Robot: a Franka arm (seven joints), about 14 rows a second.
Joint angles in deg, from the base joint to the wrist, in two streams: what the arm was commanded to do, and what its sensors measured. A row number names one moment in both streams.
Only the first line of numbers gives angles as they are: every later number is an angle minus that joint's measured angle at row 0.
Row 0, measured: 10.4 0.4 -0.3 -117.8 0.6 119.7 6.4
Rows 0 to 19, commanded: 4.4 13.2 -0.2 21.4 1.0 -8.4 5.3; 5.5 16.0 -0.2 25.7 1.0 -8.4 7.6; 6.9 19.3 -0.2 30.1 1.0 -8.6 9.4; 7.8 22.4 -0.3 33.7 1.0 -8.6 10.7; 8.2 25.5 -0.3 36.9 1.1 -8.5 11.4; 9.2 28.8 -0.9 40.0 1.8 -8.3 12.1; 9.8 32.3 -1.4 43.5 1.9 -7.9 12.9; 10.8 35.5 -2.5 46.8 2.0 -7.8 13.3; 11.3 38.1 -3.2 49.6 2.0 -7.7 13.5; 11.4 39.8 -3.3 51.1 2.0 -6.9 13.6; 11.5 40.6 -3.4 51.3 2.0 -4.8 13.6; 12.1 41.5 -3.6 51.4 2.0 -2.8 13.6; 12.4 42.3 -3.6 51.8 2.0 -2.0 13.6; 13.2 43.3 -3.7 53.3 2.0 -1.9 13.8; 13.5 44.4 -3.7 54.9 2.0 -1.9 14.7; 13.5 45.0 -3.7 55.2 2.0 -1.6 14.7; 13.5 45.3 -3.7 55.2 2.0 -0.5 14.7; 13.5 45.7 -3.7 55.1 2.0 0.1 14.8; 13.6 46.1 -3.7 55.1 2.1 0.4 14.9; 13.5 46.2 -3.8 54.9 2.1 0.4 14.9
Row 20, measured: 12.9 44.4 -2.6 52.1 1.0 0.2 13.9
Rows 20 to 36, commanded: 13.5 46.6 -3.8 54.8 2.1 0.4 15.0; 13.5 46.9 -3.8 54.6 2.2 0.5 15.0; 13.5 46.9 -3.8 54.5 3.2 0.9 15.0; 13.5 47.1 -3.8 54.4 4.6 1.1 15.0; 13.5 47.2 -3.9 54.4 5.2 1.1 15.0; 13.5 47.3 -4.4 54.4 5.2 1.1 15.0; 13.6 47.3 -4.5 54.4 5.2 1.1 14.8; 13.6 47.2 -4.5 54.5 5.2 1.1 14.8; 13.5 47.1 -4.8 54.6 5.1 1.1 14.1; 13.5 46.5 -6.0 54.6 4.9 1.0 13.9; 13.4 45.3 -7.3 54.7 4.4 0.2 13.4; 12.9 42.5 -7.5 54.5 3.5 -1.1 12.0; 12.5 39.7 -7.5 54.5 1.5 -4.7 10.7; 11.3 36.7 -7.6 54.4 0.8 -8.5 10.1; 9.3 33.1 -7.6 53.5 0.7 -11.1 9.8; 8.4 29.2 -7.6 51.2 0.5 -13.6 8.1; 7.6 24.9 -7.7 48.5 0.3 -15.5 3.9
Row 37, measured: 9.5 34.9 -8.1 56.0 1.1 -11.8 9.5
